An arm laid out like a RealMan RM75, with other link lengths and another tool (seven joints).
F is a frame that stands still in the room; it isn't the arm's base.
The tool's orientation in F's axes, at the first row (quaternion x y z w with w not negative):
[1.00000, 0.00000, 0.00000, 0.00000]
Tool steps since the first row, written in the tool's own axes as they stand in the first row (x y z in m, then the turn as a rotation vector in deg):
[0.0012, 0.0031, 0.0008, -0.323, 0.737, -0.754]
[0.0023, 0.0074, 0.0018, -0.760, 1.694, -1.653]
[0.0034, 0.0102, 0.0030, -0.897, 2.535, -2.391]
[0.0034, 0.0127, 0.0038, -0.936, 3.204, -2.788]
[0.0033, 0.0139, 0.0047, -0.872, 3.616, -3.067]
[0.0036, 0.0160, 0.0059, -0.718, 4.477, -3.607]
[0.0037, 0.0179, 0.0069, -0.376, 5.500, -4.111]
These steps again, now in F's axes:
[0.0012, -0.0031, -0.0008, -0.323, -0.737, 0.754]
[0.0023, -0.0074, -0.0018, -0.760, -1.694, 1.653]
[0.0034, -0.0102, -0.0030, -0.897, -2.535, 2.391]
[0.0034, -0.0127, -0.0038, -0.936, -3.204, 2.788]
[0.0033, -0.0139, -0.0047, -0.872, -3.616, 3.067]
[0.0036, -0.0160, -0.0059, -0.718, -4.477, 3.607]
[0.0037, -0.0179, -0.0069, -0.376, -5.500, 4.111]

